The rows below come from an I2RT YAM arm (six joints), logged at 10 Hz.
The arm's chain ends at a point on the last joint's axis. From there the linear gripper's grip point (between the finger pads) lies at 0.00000 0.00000 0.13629 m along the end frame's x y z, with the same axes.
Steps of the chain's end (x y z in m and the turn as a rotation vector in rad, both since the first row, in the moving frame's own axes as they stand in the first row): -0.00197, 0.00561, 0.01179, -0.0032, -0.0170, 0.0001; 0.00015, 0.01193, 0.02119, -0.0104, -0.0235, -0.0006; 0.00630, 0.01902, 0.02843, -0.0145, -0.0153, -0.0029; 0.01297, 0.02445, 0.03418, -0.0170, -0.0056, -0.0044; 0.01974, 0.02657, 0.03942, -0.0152, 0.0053, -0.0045; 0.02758, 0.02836, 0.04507, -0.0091, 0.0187, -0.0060; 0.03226, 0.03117, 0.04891, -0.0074, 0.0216, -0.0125; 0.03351, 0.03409, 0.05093, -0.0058, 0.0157, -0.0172; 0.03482, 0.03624, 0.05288, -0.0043, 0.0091, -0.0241; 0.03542, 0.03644, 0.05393, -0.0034, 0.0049, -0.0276; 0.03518, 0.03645, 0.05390, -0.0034, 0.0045, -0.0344
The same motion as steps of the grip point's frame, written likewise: -0.00429, 0.00605, 0.01177, -0.0032, -0.0170, 0.0001; -0.00305, 0.01335, 0.02114, -0.0104, -0.0235, -0.0006; 0.00422, 0.02100, 0.02840, -0.0145, -0.0153, -0.0029; 0.01221, 0.02677, 0.03416, -0.0170, -0.0056, -0.0044; 0.02047, 0.02864, 0.03940, -0.0152, 0.0053, -0.0045; 0.03013, 0.02959, 0.04504, -0.0091, 0.0187, -0.0060; 0.03521, 0.03216, 0.04887, -0.0074, 0.0216, -0.0125; 0.03566, 0.03486, 0.05091, -0.0058, 0.0157, -0.0172; 0.03607, 0.03681, 0.05287, -0.0043, 0.0091, -0.0241; 0.03609, 0.03689, 0.05393, -0.0034, 0.0049, -0.0276; 0.03580, 0.03690, 0.05390, -0.0034, 0.0045, -0.0344
